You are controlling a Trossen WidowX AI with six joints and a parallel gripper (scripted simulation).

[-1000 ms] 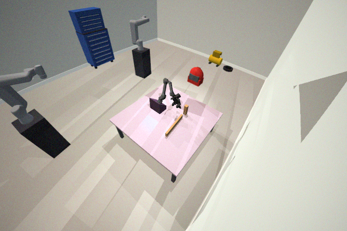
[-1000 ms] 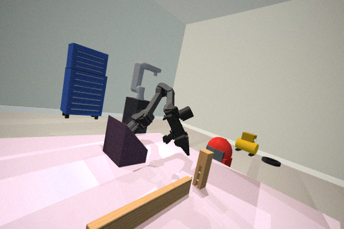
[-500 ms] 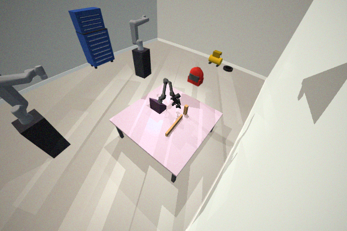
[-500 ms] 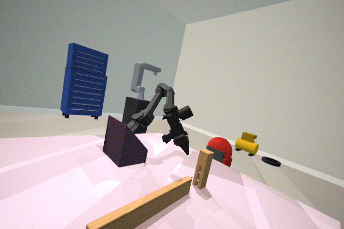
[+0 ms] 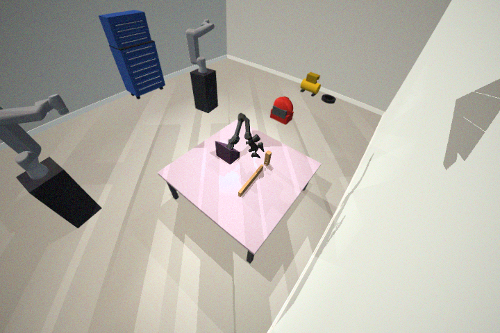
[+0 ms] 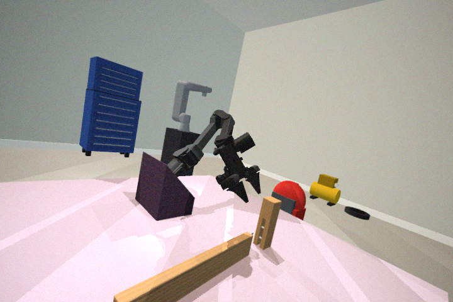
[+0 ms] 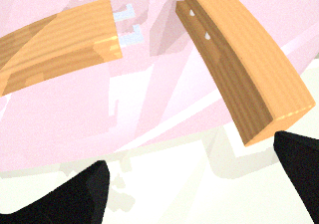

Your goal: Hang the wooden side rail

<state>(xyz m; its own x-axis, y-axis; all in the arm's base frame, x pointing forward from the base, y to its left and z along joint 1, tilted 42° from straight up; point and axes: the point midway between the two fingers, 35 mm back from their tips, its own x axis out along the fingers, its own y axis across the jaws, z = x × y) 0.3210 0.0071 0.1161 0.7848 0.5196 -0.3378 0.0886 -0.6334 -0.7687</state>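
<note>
The headboard post is 4 cm ahead of my gripper tip, 8 cm to the left of it and 10 cm below it.
</note>
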